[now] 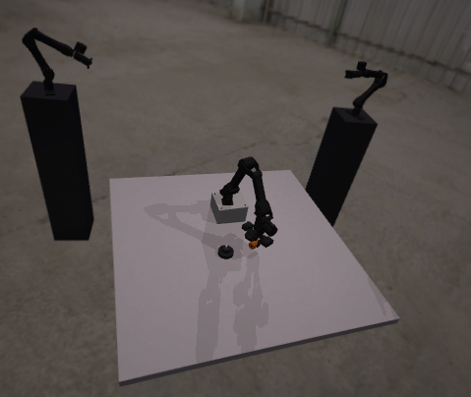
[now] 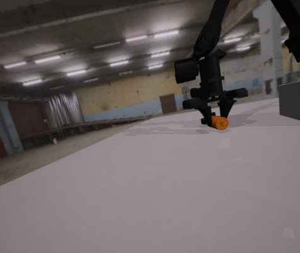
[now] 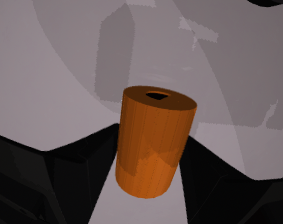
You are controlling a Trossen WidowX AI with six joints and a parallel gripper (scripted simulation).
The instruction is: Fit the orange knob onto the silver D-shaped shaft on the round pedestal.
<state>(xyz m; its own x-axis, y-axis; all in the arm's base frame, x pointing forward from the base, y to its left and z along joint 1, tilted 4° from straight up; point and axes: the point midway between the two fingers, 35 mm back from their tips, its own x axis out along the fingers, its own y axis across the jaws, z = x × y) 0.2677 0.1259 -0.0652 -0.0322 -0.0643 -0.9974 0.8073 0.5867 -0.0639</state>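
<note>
Right now my gripper tip is 4 cm short of the silver shaft, 17 cm to the left of it and 1 cm below it. Round my gripper tip: orange knob: 1 cm behind, 1 cm to the left, 1 cm above.
</note>
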